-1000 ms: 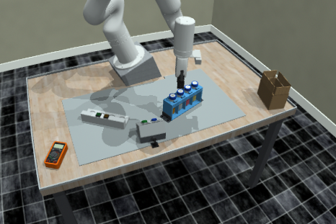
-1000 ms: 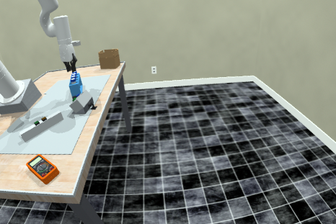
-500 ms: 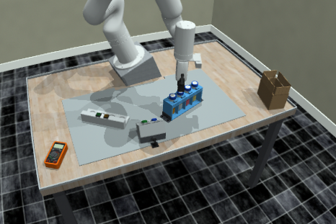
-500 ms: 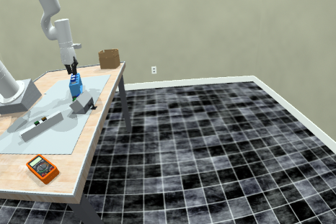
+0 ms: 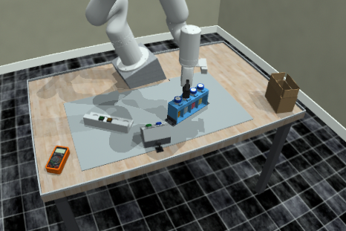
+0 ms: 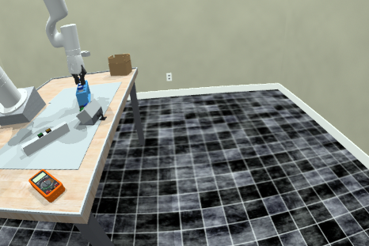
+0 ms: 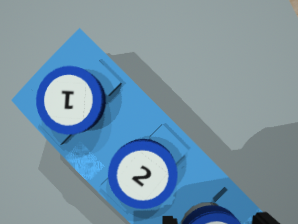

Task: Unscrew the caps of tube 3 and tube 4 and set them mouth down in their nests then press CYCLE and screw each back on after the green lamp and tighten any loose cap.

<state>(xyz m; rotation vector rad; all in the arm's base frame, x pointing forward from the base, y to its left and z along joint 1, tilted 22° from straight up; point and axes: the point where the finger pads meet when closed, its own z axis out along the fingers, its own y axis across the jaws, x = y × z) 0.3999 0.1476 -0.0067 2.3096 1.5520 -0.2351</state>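
The blue-and-white cap lies 5 cm to the right of my hand, 2 cm below it and 2 cm ahead of it. Also, from my hand: green key (21 cm to the right, 9 cm ahead, 7 cm below); blue key (17 cm to the right, 9 cm ahead, 7 cm below); key housing (19 cm to the right, 11 cm ahead, 8 cm below).
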